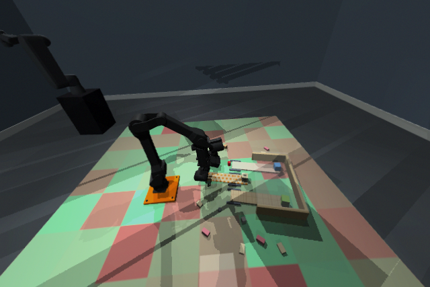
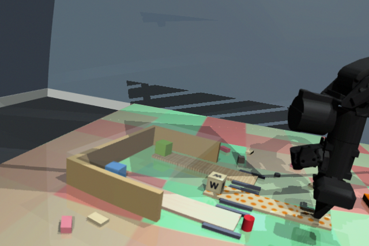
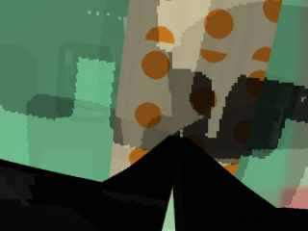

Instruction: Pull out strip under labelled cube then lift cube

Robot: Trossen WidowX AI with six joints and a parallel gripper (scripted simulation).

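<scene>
Now: gripper tip 20 cm short of the labelled cube, 3 cm to the left of it and 2 cm below it. The rest, counted from my gripper tip: red cylinder (13 cm ahead, 8 cm to the left, 1 cm above).
</scene>
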